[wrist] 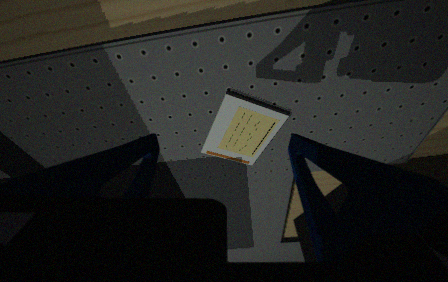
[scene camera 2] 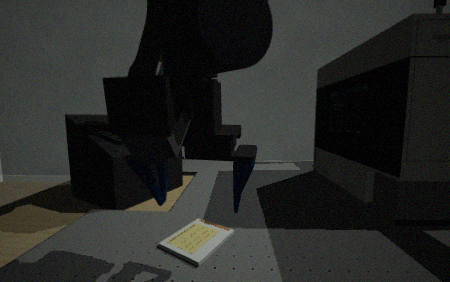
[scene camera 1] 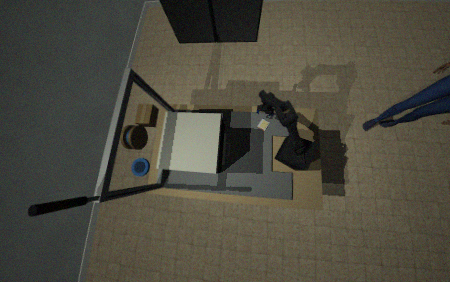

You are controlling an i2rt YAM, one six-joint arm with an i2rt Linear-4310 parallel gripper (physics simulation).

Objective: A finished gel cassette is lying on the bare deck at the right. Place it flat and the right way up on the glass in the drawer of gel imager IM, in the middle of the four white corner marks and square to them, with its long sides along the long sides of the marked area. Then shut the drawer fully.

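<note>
The gel cassette lies flat on the bare deck, with its yellow label up and an orange strip along one short edge. It lies askew to the rows of deck holes. My gripper is open and empty, above the deck near the cassette. In the wrist view the cassette shows between the spread fingertips, nearer the right one. A large pale-topped box, seemingly gel imager IM, stands on the deck. Its drawer, glass and corner marks cannot be made out.
The arm's dark base stands beside the deck. A brown box, a round brown container and a blue round item lie beyond the imager. A person's legs show away from the bench.
</note>
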